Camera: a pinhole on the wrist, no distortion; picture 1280 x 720 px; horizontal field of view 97.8 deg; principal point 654.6 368.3 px. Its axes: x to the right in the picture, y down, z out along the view. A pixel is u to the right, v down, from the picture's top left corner.
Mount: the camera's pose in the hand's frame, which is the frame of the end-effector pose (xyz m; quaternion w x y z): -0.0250 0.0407 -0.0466 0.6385 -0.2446 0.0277 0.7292
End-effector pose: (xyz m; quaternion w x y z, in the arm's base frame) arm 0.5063 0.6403 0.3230 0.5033 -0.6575 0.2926 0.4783
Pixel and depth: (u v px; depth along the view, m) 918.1 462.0 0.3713
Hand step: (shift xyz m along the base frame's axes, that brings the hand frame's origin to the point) -0.4227 0.0586 0.0686
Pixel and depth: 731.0 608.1 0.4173
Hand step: -0.3863 0.1355 0.2186
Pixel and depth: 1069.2 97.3 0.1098
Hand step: -0.1586 -0.0238 -0.0497
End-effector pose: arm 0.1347 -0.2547 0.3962 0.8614 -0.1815 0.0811 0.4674
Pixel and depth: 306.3 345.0 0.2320
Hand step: -0.0439 0.0171 0.2266
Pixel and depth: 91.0 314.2 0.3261
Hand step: 0.0628 0.0159 0.4054
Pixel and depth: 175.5 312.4 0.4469
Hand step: 0.0503 0.0467 0.5343
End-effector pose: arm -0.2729 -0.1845 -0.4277 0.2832 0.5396 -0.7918 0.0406
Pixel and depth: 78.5 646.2 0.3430
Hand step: 0.1004 0.0185 -0.4719
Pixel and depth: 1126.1 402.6 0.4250
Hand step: -0.4707 0.3215 -0.1286
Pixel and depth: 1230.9 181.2 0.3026
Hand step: -0.4355 0.1804 -0.0178
